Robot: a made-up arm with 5 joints.
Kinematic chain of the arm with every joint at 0, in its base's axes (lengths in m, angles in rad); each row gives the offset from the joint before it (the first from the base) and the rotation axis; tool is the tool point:
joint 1: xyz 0 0 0.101 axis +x
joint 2: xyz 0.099 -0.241 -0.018 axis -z
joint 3: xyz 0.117 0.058 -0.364 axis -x
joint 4: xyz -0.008 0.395 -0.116 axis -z
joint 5: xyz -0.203 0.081 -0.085 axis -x
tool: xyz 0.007 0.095 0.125
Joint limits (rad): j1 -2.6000..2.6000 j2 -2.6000..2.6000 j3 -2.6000..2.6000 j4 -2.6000..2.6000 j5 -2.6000..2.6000
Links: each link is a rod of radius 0.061 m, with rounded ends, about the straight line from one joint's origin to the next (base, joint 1, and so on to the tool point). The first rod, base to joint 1, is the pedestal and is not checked.
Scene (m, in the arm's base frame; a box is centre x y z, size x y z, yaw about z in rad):
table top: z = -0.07
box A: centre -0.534 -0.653 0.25 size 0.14 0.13 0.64 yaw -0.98
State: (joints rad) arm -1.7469 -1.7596 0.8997 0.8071 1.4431
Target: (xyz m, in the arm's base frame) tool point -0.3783 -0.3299 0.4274
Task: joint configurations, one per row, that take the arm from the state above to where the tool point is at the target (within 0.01 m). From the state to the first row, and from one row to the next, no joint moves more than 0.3 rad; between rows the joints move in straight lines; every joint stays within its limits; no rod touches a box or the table.
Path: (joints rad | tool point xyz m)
1: -1.9525 -1.7947 0.6833 0.9769 1.3009 | -0.3570 -0.8851 0.6209
2: -2.1582 -1.8299 0.4670 1.1468 1.1586 | -0.4934 -0.6636 0.7211
3: -2.3638 -1.8650 0.2506 1.3166 1.0164 | -0.5866 -0.4227 0.7388
4: -2.4229 -1.8207 0.1265 1.5955 0.9213 | -0.5820 -0.3925 0.6283
5: -2.4819 -1.7763 0.0024 1.8744 0.8261 | -0.5381 -0.3716 0.5333
6: -2.5410 -1.7319 -0.1216 2.1533 0.7309 | -0.4657 -0.3534 0.4650
7: -2.6000 -1.6876 -0.2457 2.4321 0.6358 | -0.3783 -0.3299 0.4274

